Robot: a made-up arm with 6 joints.
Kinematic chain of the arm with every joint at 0, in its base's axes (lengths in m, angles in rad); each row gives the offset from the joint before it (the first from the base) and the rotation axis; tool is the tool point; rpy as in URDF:
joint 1: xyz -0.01 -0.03 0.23 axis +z
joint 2: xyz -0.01 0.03 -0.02 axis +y
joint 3: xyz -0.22 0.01 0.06 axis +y
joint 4: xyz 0.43 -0.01 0.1 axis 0.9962 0 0.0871
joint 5: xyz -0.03 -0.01 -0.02 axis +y
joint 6: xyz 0.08 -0.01 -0.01 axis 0.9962 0 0.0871
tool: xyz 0 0.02 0.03 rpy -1.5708 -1.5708 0
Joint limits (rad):
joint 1: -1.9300..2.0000
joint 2: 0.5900..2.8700
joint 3: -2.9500..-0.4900
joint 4: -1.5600..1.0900
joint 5: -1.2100..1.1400
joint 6: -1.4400..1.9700
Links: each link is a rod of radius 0.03 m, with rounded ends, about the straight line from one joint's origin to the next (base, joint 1, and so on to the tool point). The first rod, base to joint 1, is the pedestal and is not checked.
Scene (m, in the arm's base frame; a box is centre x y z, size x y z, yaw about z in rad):
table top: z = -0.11
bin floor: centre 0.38 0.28 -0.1 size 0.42 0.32 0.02 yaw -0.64
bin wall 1: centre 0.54 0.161 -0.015 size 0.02 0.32 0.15 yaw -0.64
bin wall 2: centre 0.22 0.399 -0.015 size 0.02 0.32 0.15 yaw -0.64
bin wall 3: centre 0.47 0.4 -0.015 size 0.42 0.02 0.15 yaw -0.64
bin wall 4: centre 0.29 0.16 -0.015 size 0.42 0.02 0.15 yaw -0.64
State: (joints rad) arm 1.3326 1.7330 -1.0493 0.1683 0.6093 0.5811
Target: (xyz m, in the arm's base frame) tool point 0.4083 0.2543 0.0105
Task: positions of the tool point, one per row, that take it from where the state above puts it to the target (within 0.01 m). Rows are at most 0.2 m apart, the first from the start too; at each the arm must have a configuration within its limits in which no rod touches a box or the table.
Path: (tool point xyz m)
1: 0.1817 0.4450 0.2490
2: 0.3187 0.3766 0.1314
3: 0.4083 0.2543 0.0105

